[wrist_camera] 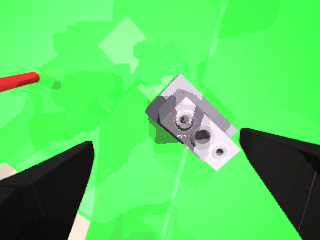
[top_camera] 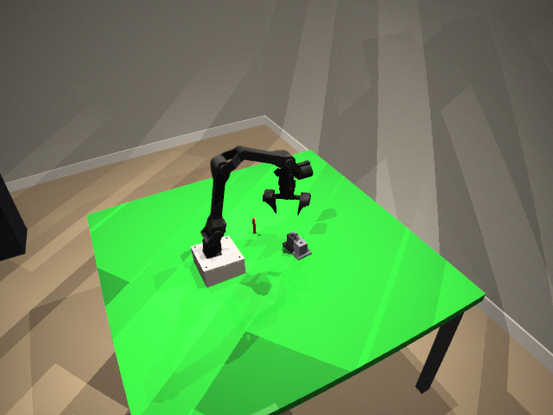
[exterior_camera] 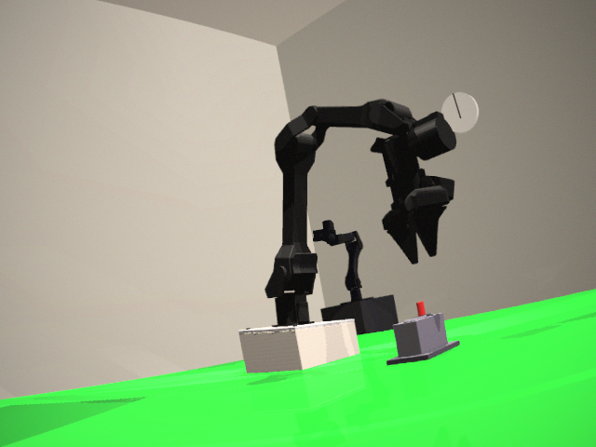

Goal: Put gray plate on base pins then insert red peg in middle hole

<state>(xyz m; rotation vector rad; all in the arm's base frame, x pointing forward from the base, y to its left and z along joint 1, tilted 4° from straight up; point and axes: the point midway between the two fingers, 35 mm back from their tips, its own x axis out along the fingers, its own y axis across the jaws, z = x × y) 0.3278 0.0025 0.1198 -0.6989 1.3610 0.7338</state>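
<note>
My gripper tip is now 120 mm to the right of the red peg, 110 mm above it and 100 mm past it. From my gripper tip the other things lie so: base (140 mm below, 60 mm to the right, 10 mm ahead); gray plate (100 mm below, 60 mm to the right, 10 mm ahead).
</note>
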